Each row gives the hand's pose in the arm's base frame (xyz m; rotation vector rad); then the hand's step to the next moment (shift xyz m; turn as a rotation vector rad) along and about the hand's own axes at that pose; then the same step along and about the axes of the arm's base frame.
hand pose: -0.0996 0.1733 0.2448 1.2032 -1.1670 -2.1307
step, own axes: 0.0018 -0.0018 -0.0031 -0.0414 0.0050 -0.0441
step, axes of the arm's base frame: 0.0017 -0.0017 -0.0032 0.0592 0.0056 0.0124
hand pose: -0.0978 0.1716 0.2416 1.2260 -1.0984 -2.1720
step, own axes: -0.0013 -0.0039 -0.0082 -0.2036 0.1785 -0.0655
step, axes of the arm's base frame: 0.0077 -0.0003 -0.0049 0.1585 0.0002 0.2291
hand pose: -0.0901 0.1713 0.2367 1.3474 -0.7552 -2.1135
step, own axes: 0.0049 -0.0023 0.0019 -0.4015 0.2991 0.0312
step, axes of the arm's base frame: -0.0039 -0.0014 -0.0040 0.1584 0.0664 0.4713
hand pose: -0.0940 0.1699 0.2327 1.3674 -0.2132 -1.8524
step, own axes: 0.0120 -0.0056 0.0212 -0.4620 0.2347 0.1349
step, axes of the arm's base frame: -0.0221 -0.0111 -0.0034 0.0423 0.1178 0.5206
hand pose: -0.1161 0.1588 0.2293 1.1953 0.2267 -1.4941
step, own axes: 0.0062 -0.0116 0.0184 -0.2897 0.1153 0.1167
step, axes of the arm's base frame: -0.0184 -0.0130 -0.0015 -0.0171 0.0618 0.3267
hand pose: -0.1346 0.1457 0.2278 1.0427 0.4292 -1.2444
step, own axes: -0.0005 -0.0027 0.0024 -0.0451 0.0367 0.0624
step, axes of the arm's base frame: -0.0032 -0.0016 0.0005 0.0031 -0.0276 0.0806
